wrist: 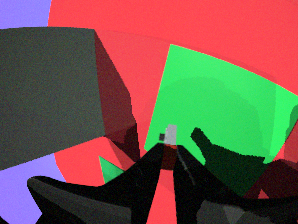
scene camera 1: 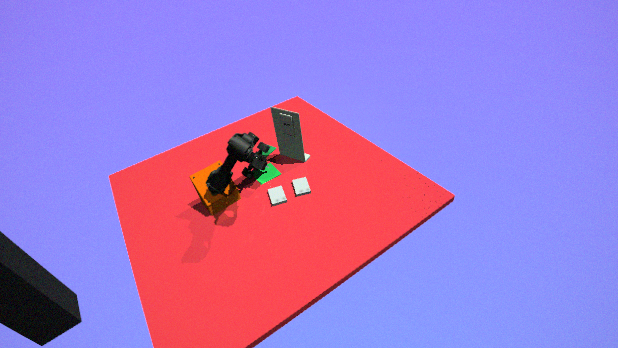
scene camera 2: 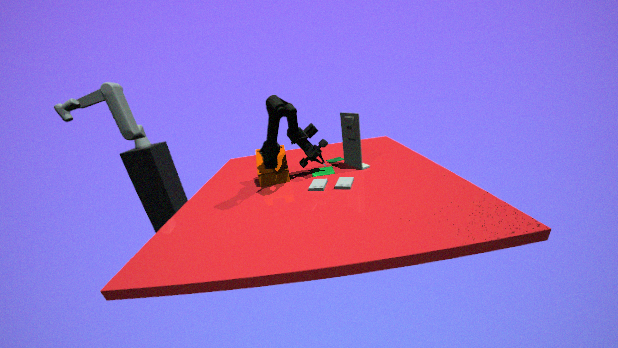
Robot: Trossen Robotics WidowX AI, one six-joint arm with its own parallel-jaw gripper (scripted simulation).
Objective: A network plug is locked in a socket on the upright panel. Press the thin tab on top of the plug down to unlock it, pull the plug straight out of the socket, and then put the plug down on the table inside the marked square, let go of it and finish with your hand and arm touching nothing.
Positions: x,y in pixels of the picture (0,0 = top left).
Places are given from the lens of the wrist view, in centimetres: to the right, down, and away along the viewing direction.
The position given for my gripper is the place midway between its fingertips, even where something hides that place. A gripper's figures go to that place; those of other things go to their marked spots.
my gripper (wrist: 168,149): 1, 2, 10
green marked square (wrist: 231,119): 6, 0, 11
upright panel (wrist: 57,104): -12, -1, 18
The marked spots on the upright panel and the green marked square are 20 cm apart.
